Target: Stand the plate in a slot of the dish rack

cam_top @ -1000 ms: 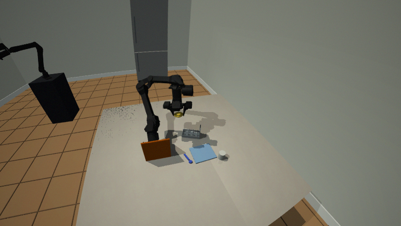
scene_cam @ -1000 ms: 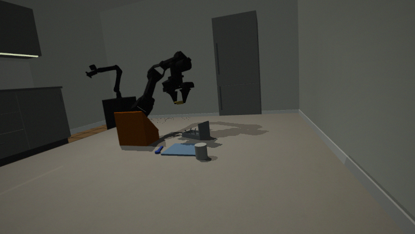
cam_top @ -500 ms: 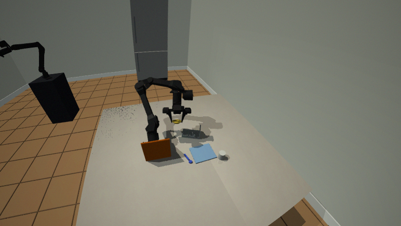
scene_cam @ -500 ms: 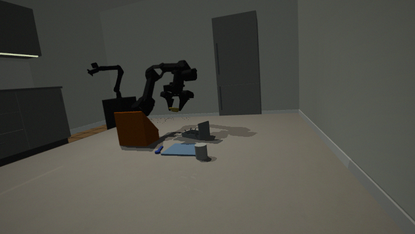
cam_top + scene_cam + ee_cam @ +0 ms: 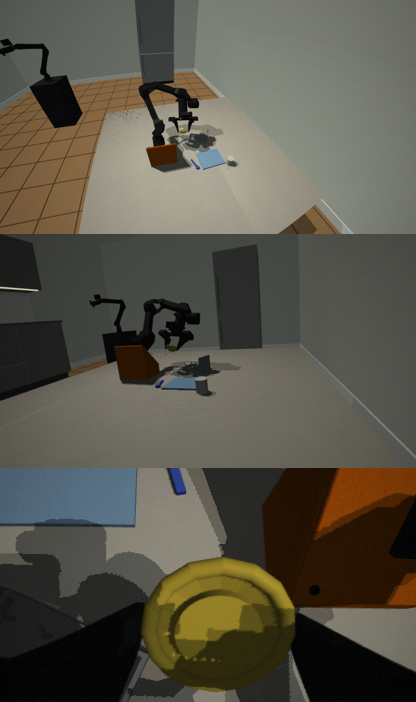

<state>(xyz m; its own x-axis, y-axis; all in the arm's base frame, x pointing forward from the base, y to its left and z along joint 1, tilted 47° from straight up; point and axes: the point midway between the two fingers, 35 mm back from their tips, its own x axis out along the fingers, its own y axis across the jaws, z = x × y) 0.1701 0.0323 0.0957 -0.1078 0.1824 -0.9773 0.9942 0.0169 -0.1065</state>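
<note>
Right now my gripper tip is 110 mm short of the grey dish rack, 30 mm to the right of it and 100 mm above it. Round my gripper tip: yellow plate: 10 mm to the left; blue mat: 140 mm ahead, 160 mm to the right, 120 mm below; small blue spoon: 30 mm ahead, 190 mm to the right, 120 mm below.
</note>
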